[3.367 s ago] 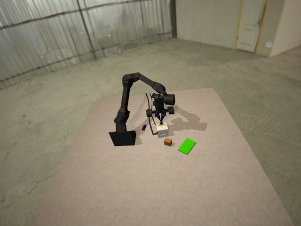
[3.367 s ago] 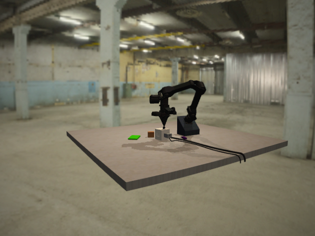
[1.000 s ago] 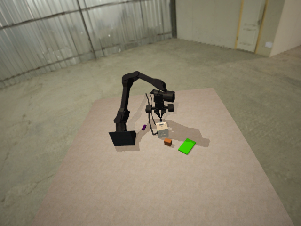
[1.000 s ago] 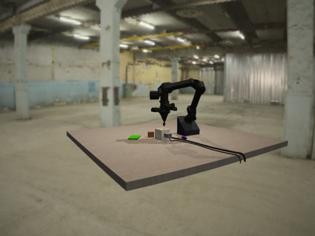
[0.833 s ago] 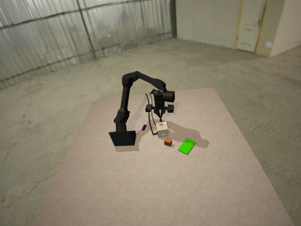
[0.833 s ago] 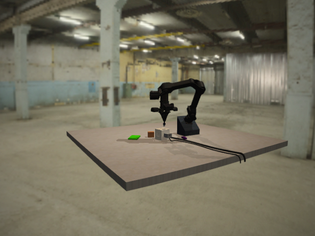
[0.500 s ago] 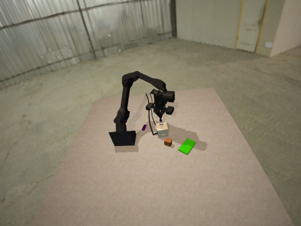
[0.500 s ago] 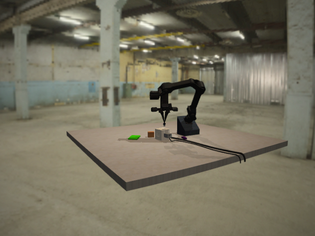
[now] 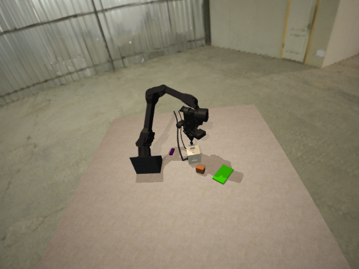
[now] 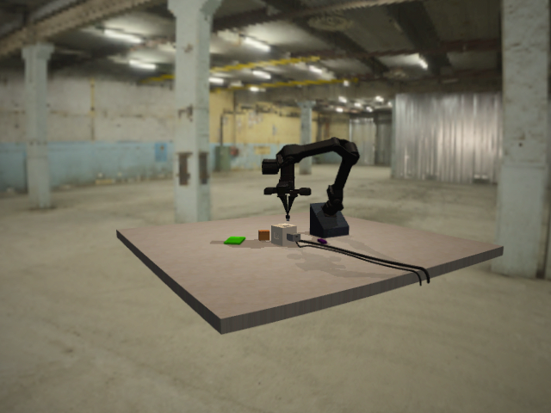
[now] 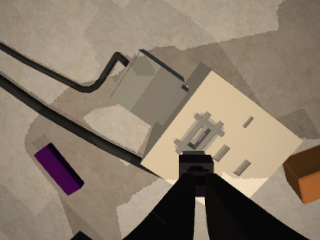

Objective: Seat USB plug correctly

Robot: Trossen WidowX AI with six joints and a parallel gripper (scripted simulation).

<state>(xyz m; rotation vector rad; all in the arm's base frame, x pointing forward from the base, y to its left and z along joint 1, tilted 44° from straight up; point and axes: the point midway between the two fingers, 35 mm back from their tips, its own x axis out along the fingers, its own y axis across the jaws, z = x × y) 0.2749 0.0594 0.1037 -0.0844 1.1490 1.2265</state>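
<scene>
Now: the dark USB plug 1 cm below my gripper tip. Round my gripper tip: orange block 12 cm to the right, 11 cm below, 5 cm ahead; then small purple piece 15 cm behind, 13 cm below, 3 cm to the left; then green flat card 18 cm ahead, 14 cm to the right, 13 cm below.
</scene>
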